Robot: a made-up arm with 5 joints. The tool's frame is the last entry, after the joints.
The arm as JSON. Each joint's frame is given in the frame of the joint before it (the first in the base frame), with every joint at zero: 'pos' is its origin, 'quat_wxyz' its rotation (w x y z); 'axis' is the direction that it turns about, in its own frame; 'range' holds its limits. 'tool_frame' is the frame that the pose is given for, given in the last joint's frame.
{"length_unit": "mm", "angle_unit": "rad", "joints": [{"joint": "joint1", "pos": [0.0, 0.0, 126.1], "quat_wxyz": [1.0, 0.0, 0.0, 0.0], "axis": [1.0, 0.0, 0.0], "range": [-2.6, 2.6]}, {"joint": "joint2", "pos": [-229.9, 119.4, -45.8], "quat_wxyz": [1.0, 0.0, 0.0, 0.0], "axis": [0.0, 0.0, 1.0], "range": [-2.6, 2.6]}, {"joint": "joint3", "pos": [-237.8, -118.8, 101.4], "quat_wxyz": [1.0, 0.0, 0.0, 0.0], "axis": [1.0, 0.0, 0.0], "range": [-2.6, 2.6]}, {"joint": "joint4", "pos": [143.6, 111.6, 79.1], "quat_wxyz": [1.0, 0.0, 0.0, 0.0], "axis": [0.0, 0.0, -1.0], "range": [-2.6, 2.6]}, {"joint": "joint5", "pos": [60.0, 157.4, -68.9], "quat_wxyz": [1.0, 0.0, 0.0, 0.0], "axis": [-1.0, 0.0, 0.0], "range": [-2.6, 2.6]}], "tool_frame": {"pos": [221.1, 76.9, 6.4], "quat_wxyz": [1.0, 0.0, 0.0, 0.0]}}
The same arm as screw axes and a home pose.
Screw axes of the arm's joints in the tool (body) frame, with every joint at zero. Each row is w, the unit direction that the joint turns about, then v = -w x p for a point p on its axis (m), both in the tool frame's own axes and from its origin. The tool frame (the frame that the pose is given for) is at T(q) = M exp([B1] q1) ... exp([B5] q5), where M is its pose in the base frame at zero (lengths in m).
B1 = (1, 0, 0, 0.0000, -0.0722, 0.3465)
B2 = (0, 0, 1, -0.2271, 0.1869, 0.0000)
B3 = (1, 0, 0, 0.0000, -0.0166, 0.3459)
B4 = (0, 0, -1, 0.2343, -0.2811, 0.0000)
B5 = (-1, 0, 0, 0.0000, 0.0064, -0.0769)
M: xyz -0.0430 0.3465 0.1983 (m) quaternion w x y z 1 0 0 0
Joint limits (rad, base to tool): -2.6000..2.6000 -2.6000..2.6000 -2.6000..2.6000 -2.6000..2.6000 -2.6000..2.6000

